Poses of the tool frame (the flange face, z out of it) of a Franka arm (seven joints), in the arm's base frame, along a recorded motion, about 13 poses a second.
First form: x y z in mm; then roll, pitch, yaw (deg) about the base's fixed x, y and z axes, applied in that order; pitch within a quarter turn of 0, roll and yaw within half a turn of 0.
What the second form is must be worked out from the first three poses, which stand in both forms.
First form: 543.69 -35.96 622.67 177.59 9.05 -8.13
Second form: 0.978 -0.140 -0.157 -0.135 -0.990 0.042 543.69 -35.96 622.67
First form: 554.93 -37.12 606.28 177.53 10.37 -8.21
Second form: 0.974 -0.140 -0.180 -0.135 -0.990 0.042 554.93 -37.12 606.28
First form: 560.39 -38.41 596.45 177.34 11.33 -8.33
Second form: 0.970 -0.142 -0.196 -0.136 -0.990 0.046 560.39 -38.41 596.45
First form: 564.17 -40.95 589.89 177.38 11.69 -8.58
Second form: 0.968 -0.146 -0.203 -0.140 -0.989 0.045 564.17 -40.95 589.89
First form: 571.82 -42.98 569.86 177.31 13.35 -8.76
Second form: 0.962 -0.148 -0.231 -0.141 -0.989 0.046 571.82 -42.98 569.86
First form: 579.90 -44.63 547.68 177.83 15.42 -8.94
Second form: 0.952 -0.150 -0.266 -0.145 -0.989 0.037 579.90 -44.63 547.68
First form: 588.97 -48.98 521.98 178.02 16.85 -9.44
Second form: 0.944 -0.157 -0.290 -0.154 -0.988 0.033 588.97 -48.98 521.98
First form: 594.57 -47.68 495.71 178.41 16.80 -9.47
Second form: 0.944 -0.158 -0.289 -0.157 -0.987 0.027 594.57 -47.68 495.71
